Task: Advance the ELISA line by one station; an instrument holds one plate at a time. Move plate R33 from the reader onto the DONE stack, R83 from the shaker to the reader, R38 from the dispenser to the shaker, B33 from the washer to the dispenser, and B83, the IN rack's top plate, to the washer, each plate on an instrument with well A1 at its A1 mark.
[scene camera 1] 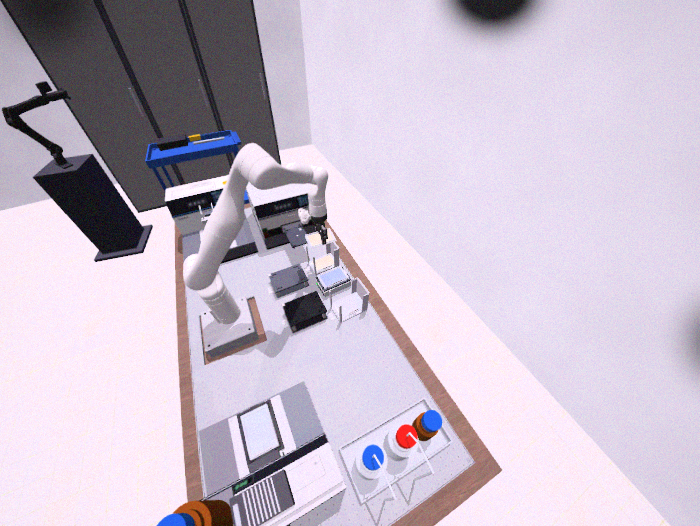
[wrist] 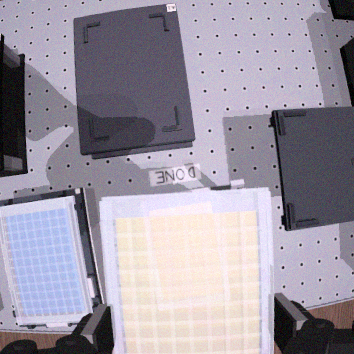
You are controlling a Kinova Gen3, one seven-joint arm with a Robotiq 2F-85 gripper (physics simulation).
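Places are measured from the arm's base along level axes (x ahead, y left, z up), in centimetres.
Pixels of known places: gripper, fingertip midpoint: (scene camera 1: 320, 238) (wrist: 191, 317); arm's base, origin of the base link: (scene camera 1: 229, 314).
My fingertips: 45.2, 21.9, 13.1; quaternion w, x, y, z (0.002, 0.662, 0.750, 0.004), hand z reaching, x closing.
For each thing: its top centre in the pictures, then the offset to it from my fingertips, as dx, dy, dz. "pt": a spot on its surface instead.
- pale yellow plate, middle of its top: (wrist: 191, 325) (scene camera 1: 320, 236) -0.2, -0.1, +1.3
- DONE label, surface spot: (wrist: 175, 174) pt -8.4, -1.3, -18.6
- blue plate, middle of its top: (wrist: 39, 265) (scene camera 1: 333, 275) +1.8, -14.1, -11.9
- white plate, middle of its top: (scene camera 1: 258, 430) -35.7, -68.8, -10.4
- dark extended tray, middle of its top: (scene camera 1: 297, 235) -10.0, +14.3, -7.8
- grey block with corner brackets, middle of its top: (wrist: 127, 60) (scene camera 1: 285, 277) -19.8, -7.2, -13.7
- black block, middle of its top: (scene camera 1: 301, 307) -15.4, -27.5, -11.8
- clear-walled rack, middle of its top: (scene camera 1: 348, 303) +5.2, -29.2, -15.3
My gripper (scene camera 1: 323, 237) (wrist: 191, 317) is shut on a pale yellow plate (scene camera 1: 314, 239) (wrist: 187, 265) and holds it flat above the DONE stack, whose lower yellow plate (scene camera 1: 324, 263) shows between clear uprights in the scene view. In the wrist view the held plate hides most of that stack; the DONE label (wrist: 175, 174) lies just beyond its far edge. A blue plate (scene camera 1: 333, 278) (wrist: 45, 262) sits in a dark-edged holder beside the stack. A white plate (scene camera 1: 260, 432) lies in the near large instrument. The plates' names and A1 wells are not readable.
A dark extended tray (scene camera 1: 295, 235) (wrist: 320, 165) is on the stack's other side. A grey block with corner brackets (scene camera 1: 288, 279) (wrist: 132, 75) and a black block (scene camera 1: 305, 311) stand nearby. A clear-walled rack (scene camera 1: 349, 306) is past the blue plate. Bottles stand in a tray (scene camera 1: 351, 480) at the near end.
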